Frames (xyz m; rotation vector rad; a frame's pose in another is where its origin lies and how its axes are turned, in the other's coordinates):
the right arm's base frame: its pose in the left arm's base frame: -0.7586 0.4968 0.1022 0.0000 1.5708 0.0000
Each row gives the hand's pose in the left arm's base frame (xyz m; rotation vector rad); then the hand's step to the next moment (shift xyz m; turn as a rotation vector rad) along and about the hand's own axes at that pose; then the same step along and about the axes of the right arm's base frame.
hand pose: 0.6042 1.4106 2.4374 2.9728 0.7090 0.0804
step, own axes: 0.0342 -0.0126 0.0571 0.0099 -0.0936 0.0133
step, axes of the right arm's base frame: 0.0569 0.0227 0.0289 0.0217 0.0868 -0.0322
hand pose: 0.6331 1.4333 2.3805 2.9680 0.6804 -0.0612
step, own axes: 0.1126 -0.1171 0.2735 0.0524 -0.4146 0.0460
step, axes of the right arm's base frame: 0.2887 0.1256 0.0454 0.0839 0.3894 -0.1346
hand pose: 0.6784 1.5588 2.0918 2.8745 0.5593 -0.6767
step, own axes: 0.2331 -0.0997 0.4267 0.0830 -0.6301 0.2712
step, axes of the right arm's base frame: 0.4901 0.0765 -0.0170 0.3082 0.5499 -0.2830
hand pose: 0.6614 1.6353 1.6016 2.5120 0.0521 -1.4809
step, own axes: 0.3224 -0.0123 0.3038 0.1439 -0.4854 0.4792
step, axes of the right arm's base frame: 0.4233 -0.0786 -0.1049 0.4326 0.3602 -0.4112
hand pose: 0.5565 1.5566 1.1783 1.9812 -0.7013 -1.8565
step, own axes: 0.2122 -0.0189 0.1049 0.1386 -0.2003 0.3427
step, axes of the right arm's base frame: 0.1955 -0.0946 -0.0961 0.2573 0.1168 -0.3114
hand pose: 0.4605 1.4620 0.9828 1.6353 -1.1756 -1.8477
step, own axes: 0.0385 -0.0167 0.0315 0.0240 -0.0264 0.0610
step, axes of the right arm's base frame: 0.0379 -0.0099 -0.0350 0.0380 0.0161 -0.0573
